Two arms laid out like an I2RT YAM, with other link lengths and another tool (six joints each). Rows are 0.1 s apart.
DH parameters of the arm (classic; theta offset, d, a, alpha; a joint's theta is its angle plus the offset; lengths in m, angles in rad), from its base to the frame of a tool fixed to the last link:
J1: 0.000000 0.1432 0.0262 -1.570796
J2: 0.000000 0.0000 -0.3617 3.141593
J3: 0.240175 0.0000 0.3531 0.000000
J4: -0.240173 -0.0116 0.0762 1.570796
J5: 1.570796 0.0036 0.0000 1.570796
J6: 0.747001 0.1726 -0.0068 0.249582
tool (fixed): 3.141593 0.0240 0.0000 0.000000
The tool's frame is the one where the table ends.
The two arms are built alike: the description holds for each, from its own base.
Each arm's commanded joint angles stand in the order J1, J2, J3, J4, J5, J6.
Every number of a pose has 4 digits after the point. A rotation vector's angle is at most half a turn.
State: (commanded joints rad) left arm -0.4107 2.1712 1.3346 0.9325 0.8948 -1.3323; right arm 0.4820 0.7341 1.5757 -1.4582 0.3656 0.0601
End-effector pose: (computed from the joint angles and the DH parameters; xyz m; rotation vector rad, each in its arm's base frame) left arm 0.6130 -0.4148 0.2606 1.1603 0.5752 -0.1223; right arm 0.1493 0.0126 0.5517 1.9081 1.0153 1.2539
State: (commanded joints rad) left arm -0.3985 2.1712 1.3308 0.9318 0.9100 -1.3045; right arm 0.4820 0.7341 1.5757 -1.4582 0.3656 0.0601
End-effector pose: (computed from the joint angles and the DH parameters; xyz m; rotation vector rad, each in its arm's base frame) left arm 0.6146 -0.4080 0.2586 1.1707 0.5551 -0.1070; right arm 0.1493 0.0126 0.5517 1.9081 1.0153 1.2539
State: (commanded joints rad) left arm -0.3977 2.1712 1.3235 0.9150 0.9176 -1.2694; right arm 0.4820 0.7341 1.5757 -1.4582 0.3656 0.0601
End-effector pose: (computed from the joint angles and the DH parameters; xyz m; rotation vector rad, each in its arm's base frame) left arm 0.6123 -0.4075 0.2518 1.1904 0.5437 -0.0992; right arm 0.1493 0.0126 0.5517 1.9081 1.0153 1.2539
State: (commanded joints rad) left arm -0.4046 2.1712 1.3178 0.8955 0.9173 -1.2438; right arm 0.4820 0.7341 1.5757 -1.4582 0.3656 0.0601
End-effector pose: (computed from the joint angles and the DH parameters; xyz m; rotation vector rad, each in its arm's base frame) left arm 0.6087 -0.4114 0.2453 1.2078 0.5406 -0.0990; right arm 0.1493 0.0126 0.5517 1.9081 1.0153 1.2539
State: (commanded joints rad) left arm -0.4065 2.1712 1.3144 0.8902 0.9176 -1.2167; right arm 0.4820 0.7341 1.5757 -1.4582 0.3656 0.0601
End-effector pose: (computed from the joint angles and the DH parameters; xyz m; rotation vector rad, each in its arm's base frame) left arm 0.6072 -0.4123 0.2428 1.2179 0.5247 -0.0865; right arm 0.1493 0.0126 0.5517 1.9081 1.0153 1.2539
